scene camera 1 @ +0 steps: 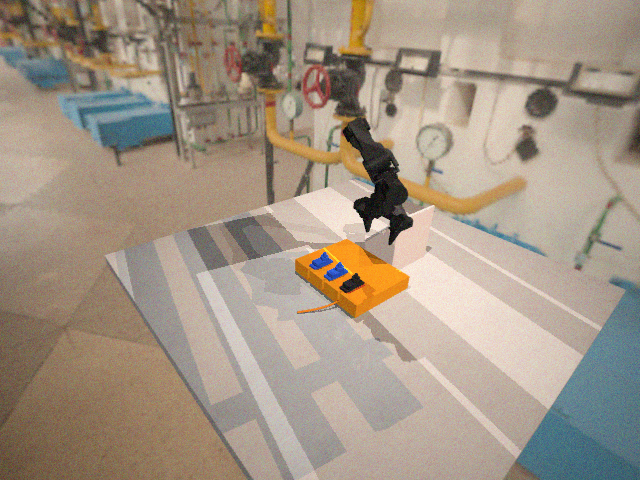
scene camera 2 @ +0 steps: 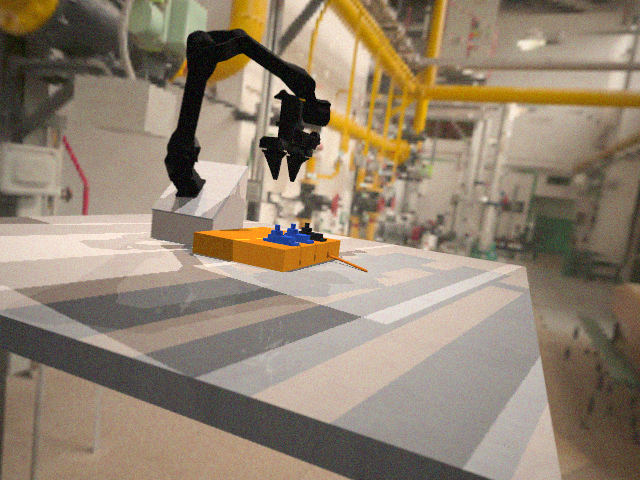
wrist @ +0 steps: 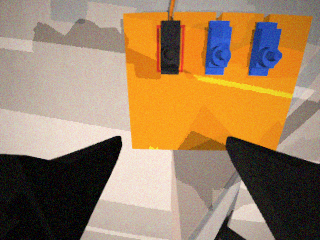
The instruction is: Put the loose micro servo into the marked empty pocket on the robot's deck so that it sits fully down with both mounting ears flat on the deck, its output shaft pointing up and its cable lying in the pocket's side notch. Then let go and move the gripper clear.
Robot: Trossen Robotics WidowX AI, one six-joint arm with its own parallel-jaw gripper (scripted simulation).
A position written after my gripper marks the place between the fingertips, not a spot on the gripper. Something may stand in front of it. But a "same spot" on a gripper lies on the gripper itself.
Scene:
My gripper shows in scene camera 1, in scene camera 2 (283, 180) and in the wrist view. One and the same spot on an orange deck: (wrist: 187, 111) is (scene camera 2: 269, 233). One and the same spot on my gripper: (scene camera 1: 393, 235) is (wrist: 66, 154).

